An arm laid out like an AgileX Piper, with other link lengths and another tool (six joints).
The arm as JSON. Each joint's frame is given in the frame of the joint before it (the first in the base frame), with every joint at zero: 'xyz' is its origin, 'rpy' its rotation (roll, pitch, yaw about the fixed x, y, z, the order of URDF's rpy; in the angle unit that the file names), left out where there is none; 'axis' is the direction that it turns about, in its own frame. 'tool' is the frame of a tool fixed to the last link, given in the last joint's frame.
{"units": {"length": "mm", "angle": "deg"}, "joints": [
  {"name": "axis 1", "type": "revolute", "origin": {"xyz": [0.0, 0.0, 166.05], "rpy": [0.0, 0.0, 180.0]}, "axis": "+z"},
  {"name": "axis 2", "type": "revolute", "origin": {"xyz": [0.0, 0.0, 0.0], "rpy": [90.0, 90.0, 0.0]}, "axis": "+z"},
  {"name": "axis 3", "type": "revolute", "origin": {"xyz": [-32.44, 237.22, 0.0]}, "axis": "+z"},
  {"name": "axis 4", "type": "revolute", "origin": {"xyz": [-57.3, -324.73, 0.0], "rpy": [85.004, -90.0, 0.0]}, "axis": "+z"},
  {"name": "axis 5", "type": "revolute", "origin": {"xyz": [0.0, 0.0, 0.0], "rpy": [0.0, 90.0, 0.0]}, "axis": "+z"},
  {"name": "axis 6", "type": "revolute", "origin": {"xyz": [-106.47, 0.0, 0.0], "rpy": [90.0, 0.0, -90.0]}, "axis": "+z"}
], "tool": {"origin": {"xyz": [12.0, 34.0, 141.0], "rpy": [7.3, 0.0, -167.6]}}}
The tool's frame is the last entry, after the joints.
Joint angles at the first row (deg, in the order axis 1, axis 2, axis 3, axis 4, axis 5, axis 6):
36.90, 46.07, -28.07, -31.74, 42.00, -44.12
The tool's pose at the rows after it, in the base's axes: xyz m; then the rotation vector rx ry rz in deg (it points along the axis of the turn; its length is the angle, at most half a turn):
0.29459 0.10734 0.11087 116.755 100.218 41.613
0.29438 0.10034 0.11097 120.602 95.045 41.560
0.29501 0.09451 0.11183 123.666 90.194 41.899
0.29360 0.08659 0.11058 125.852 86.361 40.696
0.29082 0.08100 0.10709 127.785 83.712 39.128
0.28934 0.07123 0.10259 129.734 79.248 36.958
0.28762 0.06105 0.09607 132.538 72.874 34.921
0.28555 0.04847 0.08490 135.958 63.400 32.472
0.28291 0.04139 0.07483 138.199 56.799 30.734
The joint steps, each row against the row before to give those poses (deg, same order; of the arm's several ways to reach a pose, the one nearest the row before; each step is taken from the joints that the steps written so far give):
0.00, 0.00, -0.01, -1.83, 1.83, 5.62
0.00, 0.00, 0.01, -2.01, 1.66, 5.44
0.00, -0.01, 0.00, -1.89, 1.32, 4.93
0.00, 0.24, -0.01, -1.43, 1.89, 3.44
0.00, 0.51, 0.00, -0.52, 1.55, 2.29
0.00, 1.20, 0.00, -1.89, 2.06, 4.12
0.00, 1.84, 0.01, -2.12, 2.23, 6.02
0.00, 3.32, 0.00, -2.81, 2.70, 9.11
0.00, 2.75, 0.00, -1.32, 1.60, 6.36

